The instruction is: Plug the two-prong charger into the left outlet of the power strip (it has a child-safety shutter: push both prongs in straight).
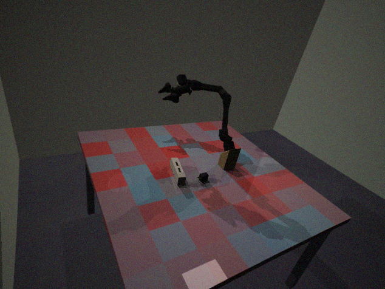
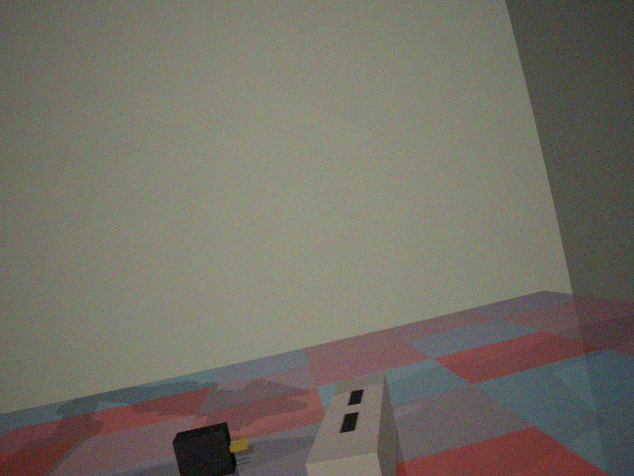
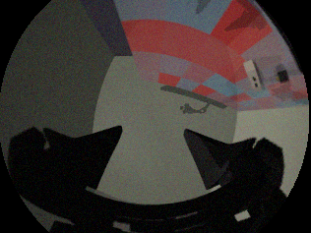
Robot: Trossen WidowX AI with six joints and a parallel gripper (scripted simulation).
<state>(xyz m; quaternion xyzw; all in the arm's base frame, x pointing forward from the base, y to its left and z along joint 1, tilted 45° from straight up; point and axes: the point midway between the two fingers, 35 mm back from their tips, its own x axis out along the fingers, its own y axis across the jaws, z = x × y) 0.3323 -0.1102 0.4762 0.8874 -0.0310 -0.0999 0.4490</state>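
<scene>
Now: gripper tip 140 mm past the black two-prong charger, 520 mm to the right of it and 320 mm above it.
</scene>
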